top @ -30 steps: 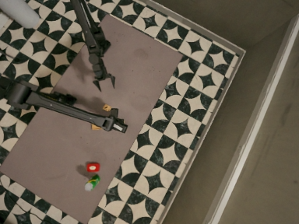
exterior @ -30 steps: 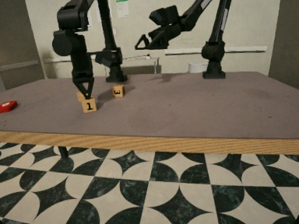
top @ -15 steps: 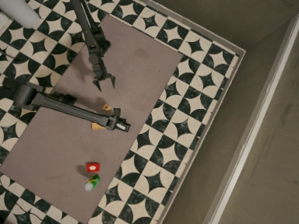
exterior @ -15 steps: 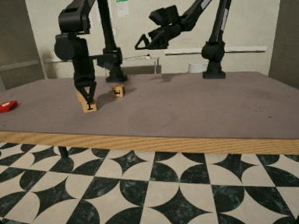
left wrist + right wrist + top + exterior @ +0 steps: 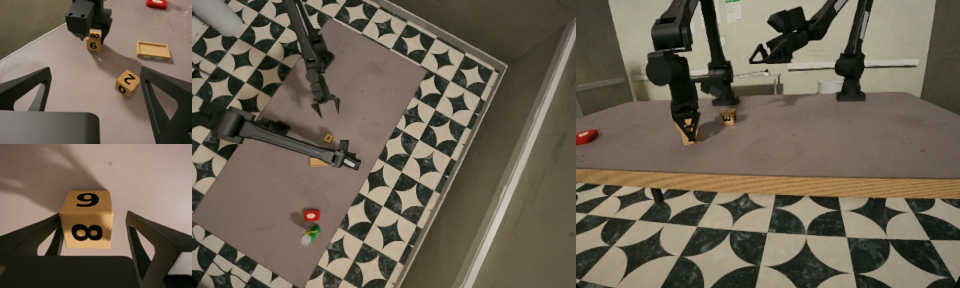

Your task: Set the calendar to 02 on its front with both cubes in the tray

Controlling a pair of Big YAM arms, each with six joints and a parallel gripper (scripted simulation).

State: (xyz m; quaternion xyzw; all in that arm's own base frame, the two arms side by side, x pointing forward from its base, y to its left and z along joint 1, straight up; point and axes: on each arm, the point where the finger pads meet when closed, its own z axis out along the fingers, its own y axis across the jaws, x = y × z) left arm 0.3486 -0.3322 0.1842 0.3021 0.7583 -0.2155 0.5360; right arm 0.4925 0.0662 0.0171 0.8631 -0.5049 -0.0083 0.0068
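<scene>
Right now the wooden tray is 160 mm behind my right hand, 110 mm to the right of it and 20 mm below it. From my right hand the other things lie so: cube 170 mm behind, 60 mm to the left, 10 mm below; then red block 40 mm behind, 400 mm to the right, 10 mm below; then white bottle 30 mm ahead, 490 mm to the right, 30 mm above.
</scene>
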